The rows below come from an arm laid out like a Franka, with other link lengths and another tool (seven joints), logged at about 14 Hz.
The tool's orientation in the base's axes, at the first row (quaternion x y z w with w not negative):
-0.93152, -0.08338, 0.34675, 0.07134
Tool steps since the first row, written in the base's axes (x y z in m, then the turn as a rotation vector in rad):
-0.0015, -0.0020, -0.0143, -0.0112, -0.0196, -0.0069
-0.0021, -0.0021, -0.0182, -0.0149, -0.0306, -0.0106
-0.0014, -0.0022, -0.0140, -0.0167, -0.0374, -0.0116
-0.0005, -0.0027, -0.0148, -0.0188, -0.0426, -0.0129
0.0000, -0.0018, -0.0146, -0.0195, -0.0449, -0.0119
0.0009, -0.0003, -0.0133, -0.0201, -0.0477, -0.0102
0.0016, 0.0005, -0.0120, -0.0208, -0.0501, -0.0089
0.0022, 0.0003, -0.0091, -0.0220, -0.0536, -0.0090
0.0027, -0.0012, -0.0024, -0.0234, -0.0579, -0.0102
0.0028, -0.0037, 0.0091, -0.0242, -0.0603, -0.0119
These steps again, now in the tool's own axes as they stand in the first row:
0.0075, 0.0045, 0.0116, -0.0080, 0.0193, 0.0111
0.0095, 0.0053, 0.0149, -0.0107, 0.0303, 0.0154
0.0074, 0.0047, 0.0112, -0.0128, 0.0369, 0.0169
0.0085, 0.0054, 0.0112, -0.0146, 0.0420, 0.0188
0.0089, 0.0045, 0.0108, -0.0162, 0.0440, 0.0184
0.0090, 0.0029, 0.0094, -0.0183, 0.0464, 0.0173
0.0089, 0.0020, 0.0080, -0.0201, 0.0484, 0.0166
0.0075, 0.0017, 0.0054, -0.0217, 0.0517, 0.0172
0.0033, 0.0019, -0.0001, -0.0228, 0.0560, 0.0187
-0.0044, 0.0022, -0.0089, -0.0228, 0.0586, 0.0203

